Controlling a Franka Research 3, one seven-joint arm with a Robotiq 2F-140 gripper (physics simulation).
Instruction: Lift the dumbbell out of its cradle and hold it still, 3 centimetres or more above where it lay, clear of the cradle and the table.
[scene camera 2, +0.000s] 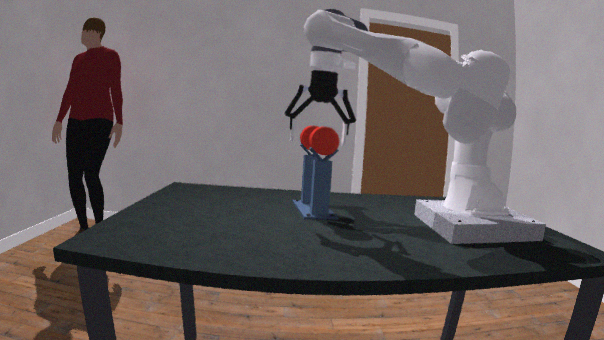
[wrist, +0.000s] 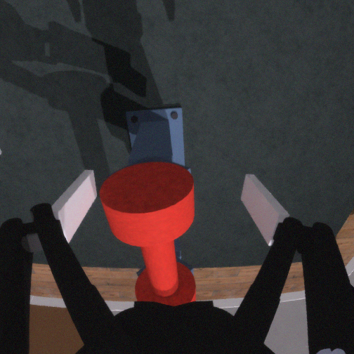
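The red dumbbell (scene camera 2: 325, 141) (wrist: 160, 225) lies level in the V-shaped holders on top of the blue cradle (scene camera 2: 321, 187) (wrist: 176, 137), which stands on the dark table (scene camera 2: 200, 235) (wrist: 280, 90). My gripper (scene camera 2: 317, 137) (wrist: 170, 184) points down and is wide open, with nothing gripped. Its fingertips are on either side of the dumbbell, at about the height of the round weights in the scene view. In the wrist view the near weight is closer to the left fingertip than to the right one. The far weight is partly hidden behind the handle and the gripper body.
The white robot base (scene camera 2: 480, 225) stands on the table to the right of the cradle. A person (scene camera 2: 95, 85) in a red top stands beyond the table at the left. A brown door (scene camera 2: 405, 135) is in the wall behind.
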